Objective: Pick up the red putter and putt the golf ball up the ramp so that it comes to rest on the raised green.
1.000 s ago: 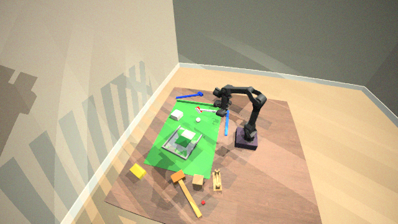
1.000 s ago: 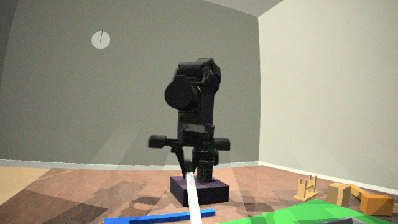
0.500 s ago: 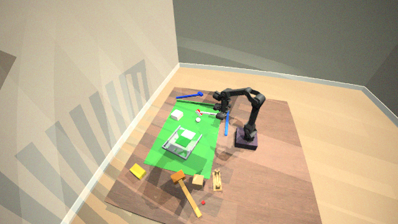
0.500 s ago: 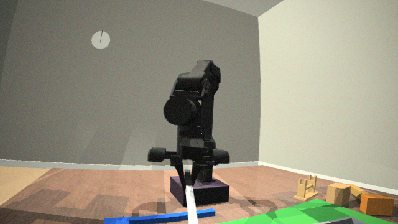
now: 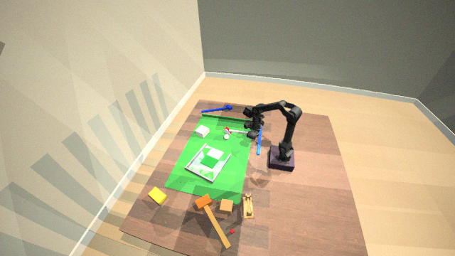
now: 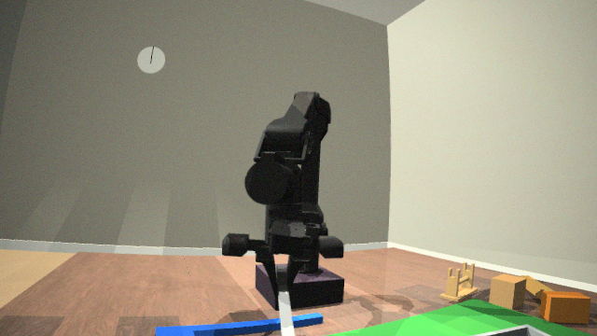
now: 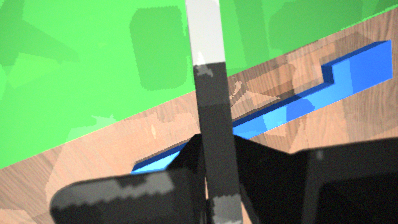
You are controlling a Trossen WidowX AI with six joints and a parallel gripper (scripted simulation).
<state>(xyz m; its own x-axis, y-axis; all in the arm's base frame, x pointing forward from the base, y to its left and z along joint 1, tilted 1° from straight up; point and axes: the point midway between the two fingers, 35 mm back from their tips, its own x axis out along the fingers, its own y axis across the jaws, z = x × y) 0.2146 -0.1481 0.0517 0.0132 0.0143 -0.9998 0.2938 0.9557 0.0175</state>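
My gripper tip is 110 mm short of the red putter and 30 mm to the left of it. The rest, counted from my gripper tip: tan cube 100 mm ahead, 520 mm to the left, 50 mm below; then white cube 420 mm ahead, 40 mm to the right, 50 mm below; then white golf ball 210 mm ahead, 10 mm to the right, 50 mm below.
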